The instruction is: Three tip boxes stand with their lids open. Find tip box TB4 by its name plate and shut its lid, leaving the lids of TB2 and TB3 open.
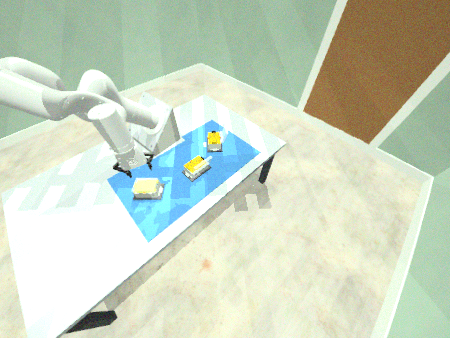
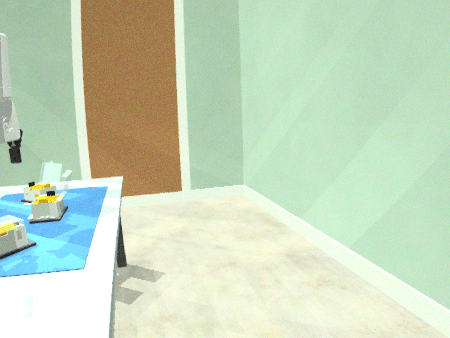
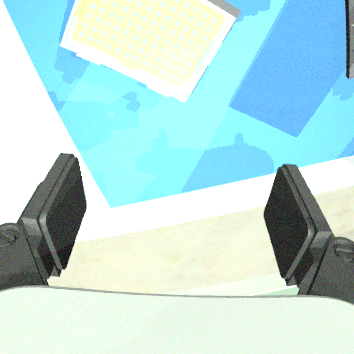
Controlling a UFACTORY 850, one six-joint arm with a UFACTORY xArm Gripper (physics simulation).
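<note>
The tip box (image 1: 147,188) (image 2: 11,239) (image 3: 145,42) nearest my gripper has its clear lid down over its tips, which look pale yellow through it. The middle tip box (image 1: 196,168) (image 2: 48,208) shows bright yellow tips, uncovered. The far tip box (image 1: 214,142) (image 2: 40,192) also shows bright yellow tips, and a clear raised lid (image 2: 51,171) stands behind it. The name plates cannot be read. My gripper (image 1: 140,172) (image 2: 16,160) (image 3: 176,184) is open and empty, above and to one side of the nearest box, apart from it.
The boxes stand on a blue mat (image 1: 170,212) (image 2: 75,255) (image 3: 270,75) on a white table (image 1: 65,250) (image 2: 65,305). The arm's white mounting block stands at the table's back edge, beside the mat. A brown door (image 1: 370,60) (image 2: 130,90) is in the wall beyond.
</note>
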